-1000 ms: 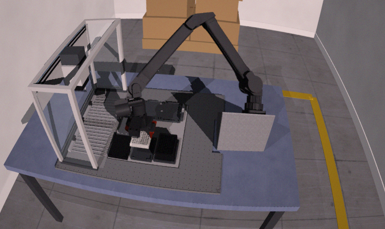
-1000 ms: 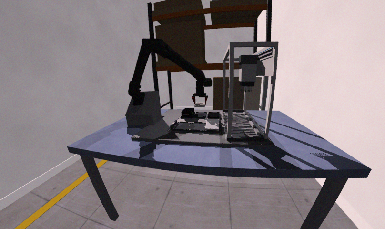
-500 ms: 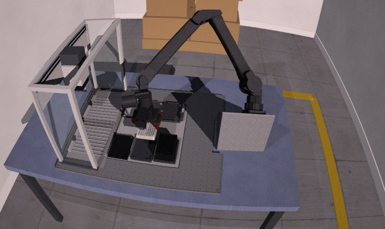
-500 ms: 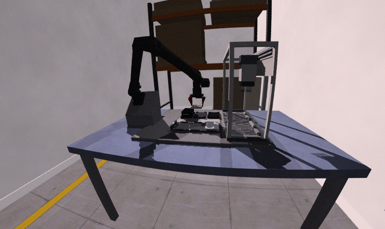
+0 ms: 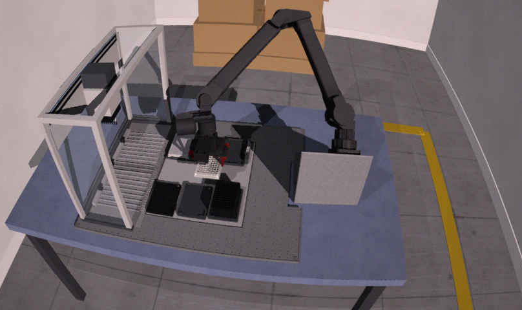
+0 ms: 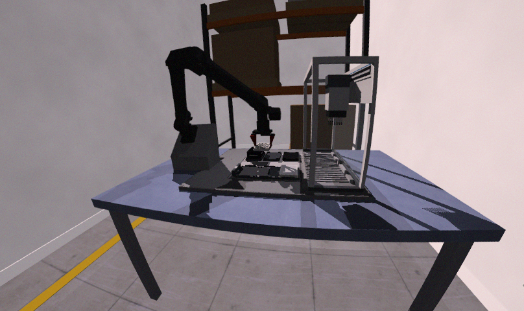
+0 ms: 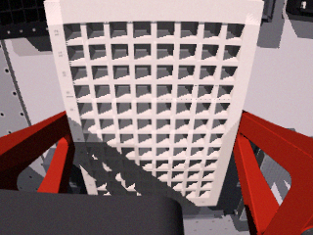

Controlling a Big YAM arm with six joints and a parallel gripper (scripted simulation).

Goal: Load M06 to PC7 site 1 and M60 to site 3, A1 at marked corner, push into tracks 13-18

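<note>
The dark plate carrier PC7 is 160 mm to the right of my hand, 80 mm below it and 30 mm ahead of it. From my hand the other things lie so: white 96-well plate M06: right at my hand; then plate nest S2: 100 mm to the left, 90 mm below, 50 mm ahead; then black nest S3: 170 mm ahead, 90 mm to the left, 90 mm below.
</note>
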